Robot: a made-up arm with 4 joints.
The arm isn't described. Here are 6 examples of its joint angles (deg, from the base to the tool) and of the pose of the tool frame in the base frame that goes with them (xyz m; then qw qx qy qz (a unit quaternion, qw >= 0)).
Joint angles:
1: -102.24 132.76 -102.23 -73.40
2: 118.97 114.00 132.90 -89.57
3: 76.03 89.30 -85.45 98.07
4: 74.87 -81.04 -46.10 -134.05
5: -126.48 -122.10 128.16 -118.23
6: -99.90 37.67 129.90 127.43
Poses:
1: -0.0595 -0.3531 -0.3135 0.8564 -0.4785 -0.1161 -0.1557
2: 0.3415 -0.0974 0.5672 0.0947 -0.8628 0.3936 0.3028
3: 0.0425 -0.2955 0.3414 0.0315 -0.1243 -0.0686 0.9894
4: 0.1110 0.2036 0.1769 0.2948 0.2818 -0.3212 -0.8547
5: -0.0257 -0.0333 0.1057 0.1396 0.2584 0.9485 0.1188
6: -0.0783 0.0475 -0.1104 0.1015 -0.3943 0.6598 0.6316
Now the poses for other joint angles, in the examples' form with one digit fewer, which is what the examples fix.
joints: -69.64 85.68 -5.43 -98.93
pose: -0.238 -0.075 -0.456 0.719 0.203 0.157 0.647
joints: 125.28 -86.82 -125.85 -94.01
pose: 0.067 0.186 -0.053 0.291 0.307 0.100 0.901
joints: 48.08 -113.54 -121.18 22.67
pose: 0.285 0.347 0.248 0.148 0.478 0.667 -0.552
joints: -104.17 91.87 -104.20 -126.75
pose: 0.015 -0.014 -0.422 0.934 0.310 -0.157 -0.079
